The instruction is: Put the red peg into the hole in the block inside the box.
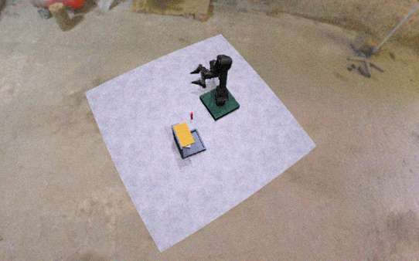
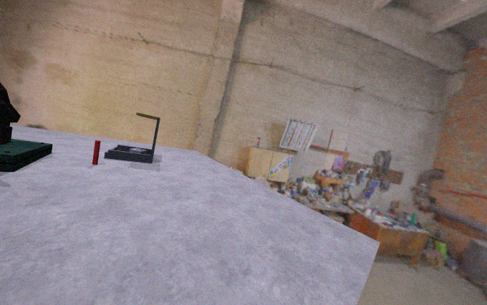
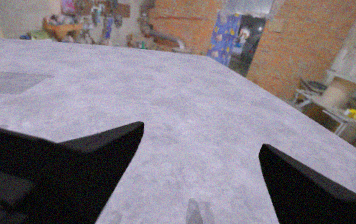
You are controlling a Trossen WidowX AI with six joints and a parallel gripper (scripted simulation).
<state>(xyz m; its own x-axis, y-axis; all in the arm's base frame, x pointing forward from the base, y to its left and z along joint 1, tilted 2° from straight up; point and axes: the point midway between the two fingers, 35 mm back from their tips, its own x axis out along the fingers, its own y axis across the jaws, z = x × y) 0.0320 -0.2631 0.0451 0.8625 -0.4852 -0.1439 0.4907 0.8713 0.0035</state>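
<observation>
My gripper tip is 24 cm to the right of the red peg, 17 cm short of it and 5 cm above it. Round my gripper tip: back wall (37 cm to the left, 37 cm ahead, 2 cm above); roof (38 cm to the left, 33 cm ahead, 11 cm above).
</observation>
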